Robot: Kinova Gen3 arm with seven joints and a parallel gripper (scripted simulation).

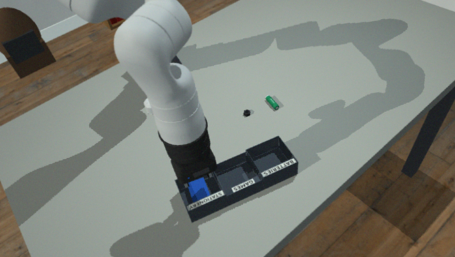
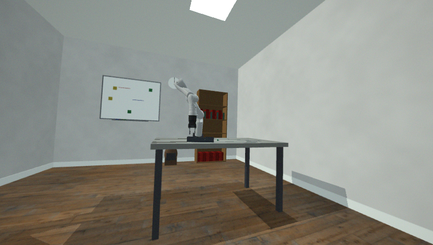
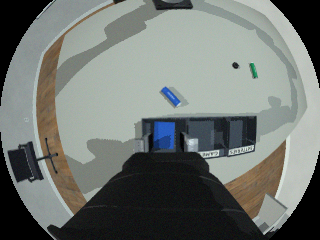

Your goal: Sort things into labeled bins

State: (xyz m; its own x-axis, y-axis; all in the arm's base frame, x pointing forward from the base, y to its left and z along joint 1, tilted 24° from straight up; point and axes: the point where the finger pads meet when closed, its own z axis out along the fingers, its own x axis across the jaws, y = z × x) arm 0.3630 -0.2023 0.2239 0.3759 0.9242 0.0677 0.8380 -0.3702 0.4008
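Now: the blue battery 70 mm behind my hand, 40 mm to the left of it and 80 mm below it. The rest, counted from my hand: blue block (60 mm below); then black piece (80 mm behind, 250 mm to the left, 80 mm below); then small white thing (70 mm below).
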